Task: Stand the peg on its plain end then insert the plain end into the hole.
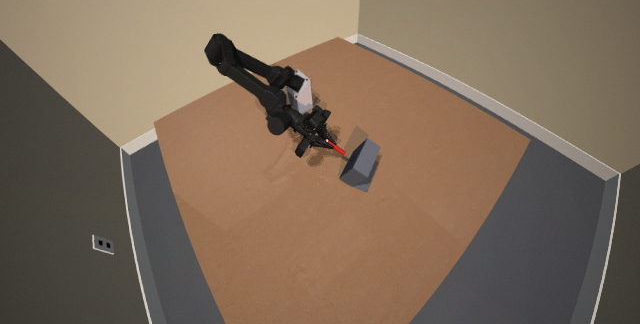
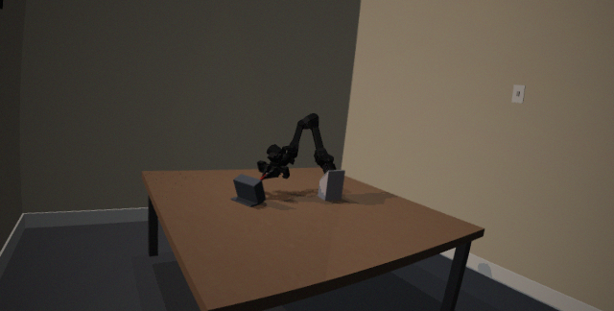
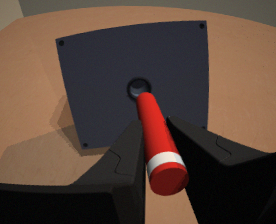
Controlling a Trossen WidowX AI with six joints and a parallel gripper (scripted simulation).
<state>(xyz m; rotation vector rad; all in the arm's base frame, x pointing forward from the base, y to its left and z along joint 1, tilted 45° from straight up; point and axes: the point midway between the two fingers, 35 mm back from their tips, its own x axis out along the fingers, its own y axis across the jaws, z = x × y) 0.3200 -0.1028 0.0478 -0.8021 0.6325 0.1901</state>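
Now: gripper tip 8 cm short of the grey sloped panel, 4 cm to the right of it and 4 cm above it. Round my gripper tip: flat foot (11 cm ahead, 5 cm to the left, 10 cm below); red peg (1 cm behind, 1 cm to the right).
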